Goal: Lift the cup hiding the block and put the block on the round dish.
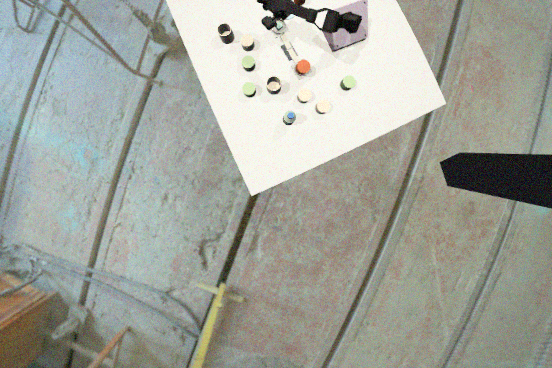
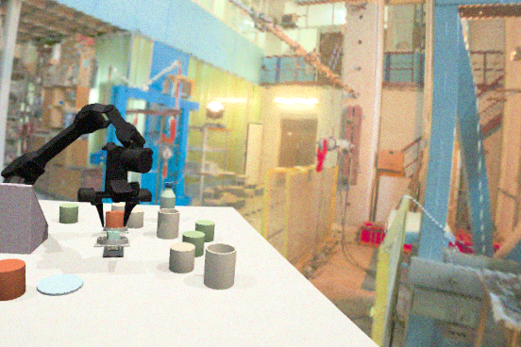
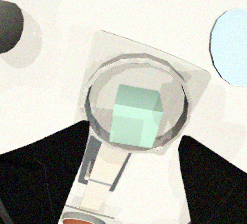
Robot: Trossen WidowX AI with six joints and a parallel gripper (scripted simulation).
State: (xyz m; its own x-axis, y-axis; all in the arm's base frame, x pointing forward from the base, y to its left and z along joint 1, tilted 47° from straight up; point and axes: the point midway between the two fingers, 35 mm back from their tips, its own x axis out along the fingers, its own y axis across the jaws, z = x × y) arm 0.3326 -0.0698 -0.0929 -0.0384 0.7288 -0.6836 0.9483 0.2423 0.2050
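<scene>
My gripper tip is 3 cm above the teal block. From my gripper tip the other things lie so: orange cup (20 cm behind, 18 cm to the right, 8 cm below); then pale blue round dish (11 cm to the right, 11 cm below, 10 cm behind); then blue-topped cylinder (49 cm to the left, 13 cm ahead).
</scene>
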